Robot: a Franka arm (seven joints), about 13 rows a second.
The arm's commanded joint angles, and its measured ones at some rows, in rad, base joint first. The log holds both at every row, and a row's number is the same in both.
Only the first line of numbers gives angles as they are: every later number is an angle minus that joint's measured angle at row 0.
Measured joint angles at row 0: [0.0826 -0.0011 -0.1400 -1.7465 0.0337 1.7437 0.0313]
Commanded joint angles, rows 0 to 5: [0.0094 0.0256 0.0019 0.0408 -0.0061 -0.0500 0.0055]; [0.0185 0.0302 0.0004 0.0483 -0.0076 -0.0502 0.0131]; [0.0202 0.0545 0.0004 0.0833 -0.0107 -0.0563 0.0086]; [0.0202 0.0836 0.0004 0.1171 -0.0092 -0.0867 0.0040]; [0.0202 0.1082 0.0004 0.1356 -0.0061 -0.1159 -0.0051]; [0.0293 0.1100 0.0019 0.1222 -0.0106 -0.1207 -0.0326]
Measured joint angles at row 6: [0.0144 0.0615 0.0064 0.0702 -0.0002 -0.0764 -0.0067]
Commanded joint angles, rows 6 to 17: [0.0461 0.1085 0.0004 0.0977 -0.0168 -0.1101 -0.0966]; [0.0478 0.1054 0.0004 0.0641 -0.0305 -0.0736 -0.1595]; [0.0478 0.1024 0.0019 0.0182 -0.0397 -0.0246 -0.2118]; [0.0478 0.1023 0.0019 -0.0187 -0.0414 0.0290 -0.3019]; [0.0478 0.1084 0.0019 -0.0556 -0.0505 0.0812 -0.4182]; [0.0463 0.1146 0.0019 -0.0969 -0.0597 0.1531 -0.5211]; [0.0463 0.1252 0.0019 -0.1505 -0.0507 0.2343 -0.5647]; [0.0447 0.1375 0.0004 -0.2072 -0.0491 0.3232 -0.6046]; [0.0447 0.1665 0.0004 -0.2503 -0.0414 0.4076 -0.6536]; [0.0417 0.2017 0.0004 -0.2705 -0.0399 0.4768 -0.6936]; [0.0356 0.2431 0.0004 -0.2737 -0.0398 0.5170 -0.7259]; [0.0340 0.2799 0.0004 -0.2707 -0.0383 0.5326 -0.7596]
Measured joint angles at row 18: [0.0371 0.2232 0.0054 -0.2758 -0.0382 0.4895 -0.6895]
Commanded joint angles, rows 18 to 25: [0.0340 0.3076 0.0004 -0.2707 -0.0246 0.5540 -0.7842]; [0.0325 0.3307 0.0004 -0.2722 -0.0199 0.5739 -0.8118]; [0.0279 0.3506 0.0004 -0.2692 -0.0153 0.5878 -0.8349]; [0.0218 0.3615 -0.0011 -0.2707 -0.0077 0.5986 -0.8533]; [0.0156 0.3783 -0.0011 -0.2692 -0.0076 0.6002 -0.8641]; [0.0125 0.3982 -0.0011 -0.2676 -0.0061 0.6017 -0.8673]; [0.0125 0.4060 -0.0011 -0.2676 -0.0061 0.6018 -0.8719]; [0.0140 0.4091 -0.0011 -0.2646 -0.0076 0.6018 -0.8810]
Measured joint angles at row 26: [0.0179 0.3919 -0.0018 -0.2823 -0.0267 0.5944 -0.8429]
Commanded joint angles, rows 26 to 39: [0.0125 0.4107 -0.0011 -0.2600 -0.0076 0.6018 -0.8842]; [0.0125 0.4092 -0.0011 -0.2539 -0.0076 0.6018 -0.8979]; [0.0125 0.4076 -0.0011 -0.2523 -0.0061 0.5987 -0.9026]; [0.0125 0.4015 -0.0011 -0.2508 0.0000 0.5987 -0.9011]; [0.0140 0.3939 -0.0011 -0.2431 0.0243 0.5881 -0.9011]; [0.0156 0.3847 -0.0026 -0.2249 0.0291 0.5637 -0.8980]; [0.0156 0.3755 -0.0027 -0.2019 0.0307 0.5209 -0.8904]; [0.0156 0.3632 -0.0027 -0.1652 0.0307 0.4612 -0.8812]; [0.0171 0.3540 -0.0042 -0.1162 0.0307 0.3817 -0.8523]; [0.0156 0.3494 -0.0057 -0.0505 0.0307 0.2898 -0.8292]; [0.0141 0.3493 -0.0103 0.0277 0.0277 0.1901 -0.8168]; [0.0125 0.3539 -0.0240 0.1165 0.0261 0.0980 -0.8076]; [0.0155 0.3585 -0.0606 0.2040 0.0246 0.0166 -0.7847]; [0.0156 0.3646 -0.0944 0.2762 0.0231 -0.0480 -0.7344]
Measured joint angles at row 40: [0.0183 0.3432 -0.0429 0.1293 0.0161 0.0752 -0.7867]
